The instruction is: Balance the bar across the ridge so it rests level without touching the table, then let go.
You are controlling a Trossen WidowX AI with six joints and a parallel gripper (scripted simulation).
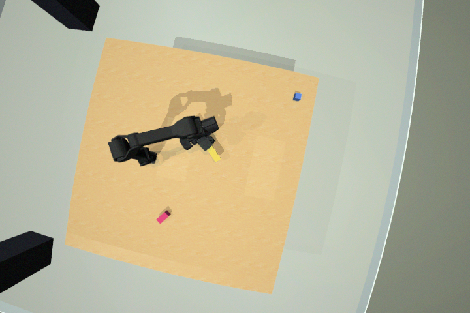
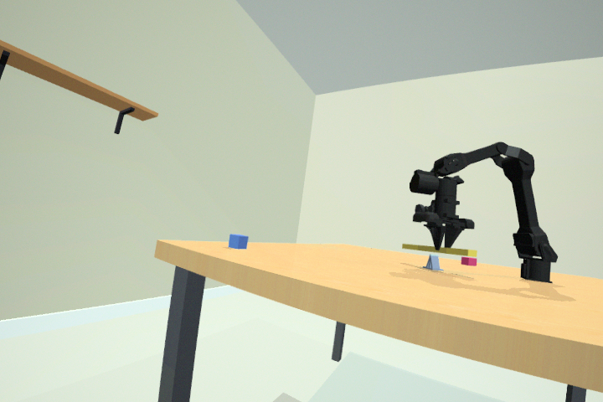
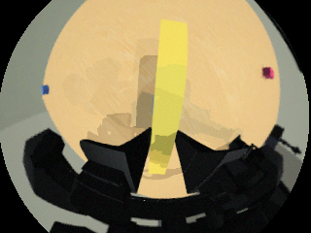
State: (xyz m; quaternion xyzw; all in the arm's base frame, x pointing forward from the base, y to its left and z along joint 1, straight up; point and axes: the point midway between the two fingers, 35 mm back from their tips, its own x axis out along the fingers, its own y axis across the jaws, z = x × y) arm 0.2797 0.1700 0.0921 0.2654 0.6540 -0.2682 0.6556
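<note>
Right now my gripper tip is 2 cm to the left of the yellow bar and 2 cm short of it. The rest, counted from my gripper tip: pink block 48 cm to the right, 13 cm behind, 4 cm below; then blue cube 46 cm ahead, 33 cm to the left, 4 cm below.
</note>
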